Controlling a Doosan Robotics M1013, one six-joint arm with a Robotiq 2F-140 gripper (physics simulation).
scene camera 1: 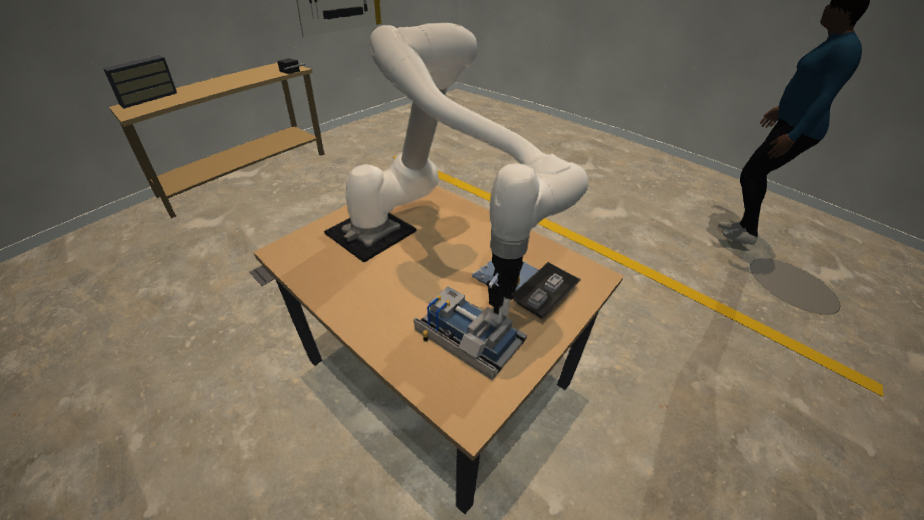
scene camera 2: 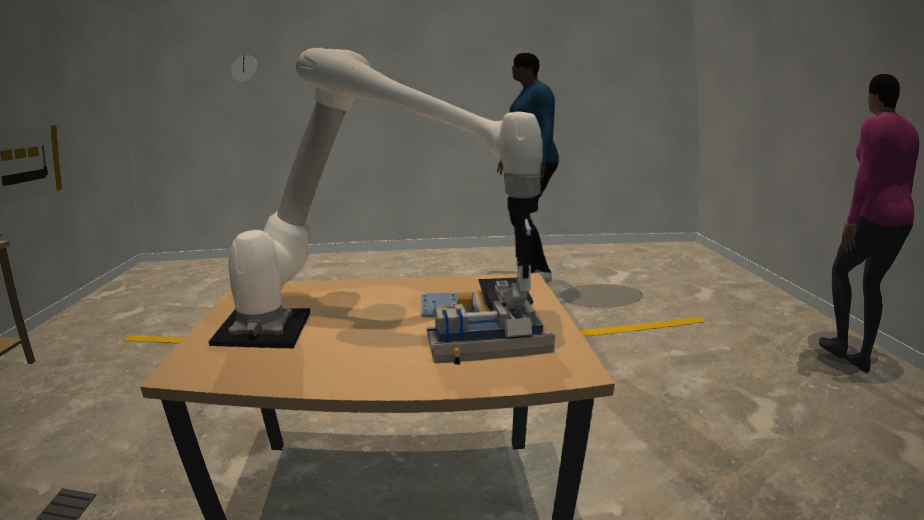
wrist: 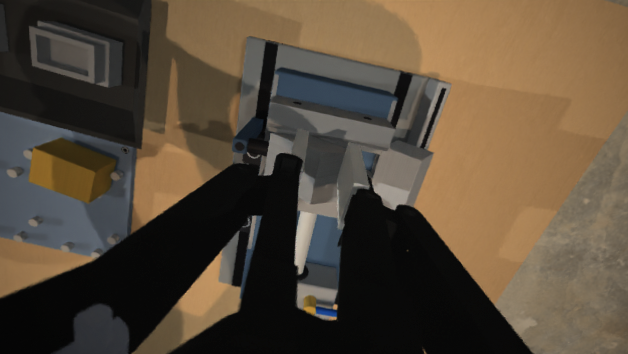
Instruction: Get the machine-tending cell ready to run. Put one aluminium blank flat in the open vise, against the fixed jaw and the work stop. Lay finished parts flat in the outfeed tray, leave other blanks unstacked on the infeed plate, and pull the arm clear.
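Pixels of known places: gripper, between the fingertips: (scene camera 1: 499, 317) (scene camera 2: 523, 288) (wrist: 323, 155); arm's base, origin of its link: (scene camera 1: 371, 228) (scene camera 2: 261, 323).
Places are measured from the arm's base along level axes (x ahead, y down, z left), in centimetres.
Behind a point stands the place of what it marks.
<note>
The vise (scene camera 1: 510, 349) {x 79.2, y -0.5, z -13.8 cm} (scene camera 2: 478, 331) {x 62.2, y -4.3, z -20.7 cm} (wrist: 335, 97) {x 77.3, y -4.5, z -15.0 cm} stands on the table. My gripper (scene camera 1: 499, 311) {x 74.6, y -12.5, z -14.6 cm} (scene camera 2: 523, 285) {x 74.6, y -12.5, z -14.6 cm} (wrist: 323, 155) {x 74.6, y -12.5, z -14.6 cm} points down over its jaws. Its pads are shut on a grey aluminium blank (wrist: 322, 162) {x 74.5, y -13.6, z -14.5 cm}, one pad on each side. The blank is between the fixed jaw (wrist: 330, 124) and the moving jaw; whether it lies flat is unclear. The work stop's black pin (wrist: 257, 146) {x 72.5, y -8.1, z -9.5 cm} is left of the pads in the wrist view. Two finished parts with pockets (scene camera 1: 554, 280) {x 75.0, y -1.8, z 20.1 cm} (scene camera 1: 537, 297) {x 74.6, y -1.8, z 8.9 cm} lie apart in the dark outfeed tray (scene camera 1: 556, 300) {x 80.1, y -0.9, z 12.8 cm} (wrist: 65, 100) {x 69.9, y -0.5, z 11.0 cm}.
The blue infeed plate (scene camera 2: 439, 303) {x 55.2, y 0.6, z 14.6 cm} (wrist: 75, 220) {x 54.6, y 0.6, z 11.7 cm} with pegs stands beside the vise and carries a yellow block (scene camera 2: 465, 300) {x 62.3, y -2.5, z 7.2 cm} (wrist: 72, 172) {x 63.3, y -2.9, z 9.1 cm}. A grey block (wrist: 402, 167) {x 73.4, y -7.2, z -21.9 cm} is at the vise's side. Blue hoses (scene camera 1: 434, 313) rise at the vise's rear. Two people stand away from the table.
</note>
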